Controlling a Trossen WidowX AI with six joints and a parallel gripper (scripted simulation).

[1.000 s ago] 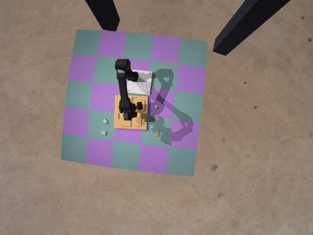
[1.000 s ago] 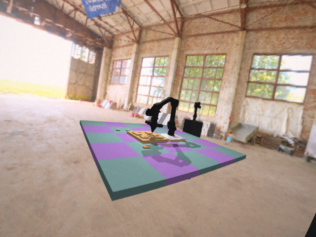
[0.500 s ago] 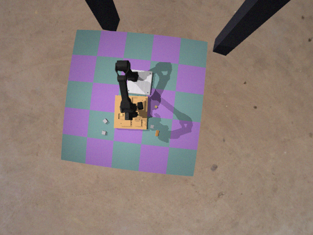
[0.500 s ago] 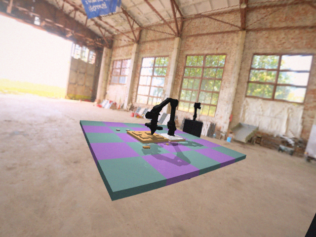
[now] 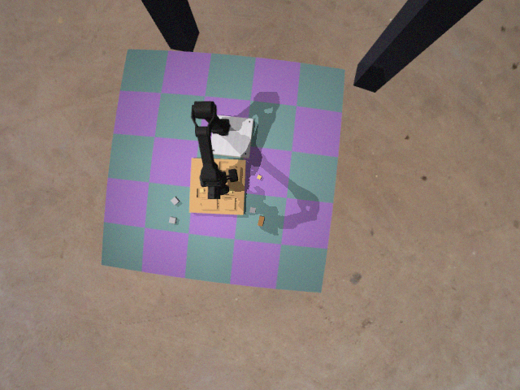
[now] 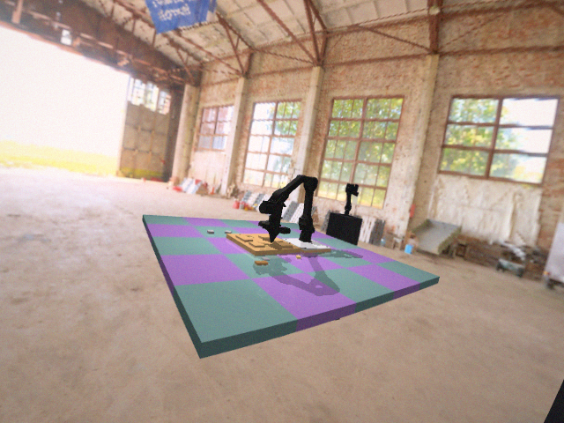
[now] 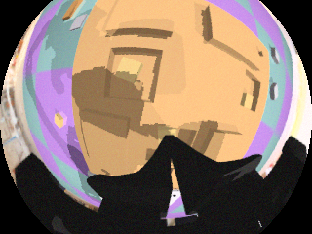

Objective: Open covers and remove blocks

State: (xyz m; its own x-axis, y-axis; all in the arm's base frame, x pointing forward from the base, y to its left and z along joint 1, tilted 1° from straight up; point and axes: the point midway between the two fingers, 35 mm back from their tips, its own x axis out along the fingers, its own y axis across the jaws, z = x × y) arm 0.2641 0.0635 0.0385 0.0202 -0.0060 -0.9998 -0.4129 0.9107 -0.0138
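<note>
Now: the orange puzzle board 50 mm ahead of my gripper tip. Also, from my gripper tip: orange block: 170 mm ahead, 260 mm to the left, 20 mm below.
</note>
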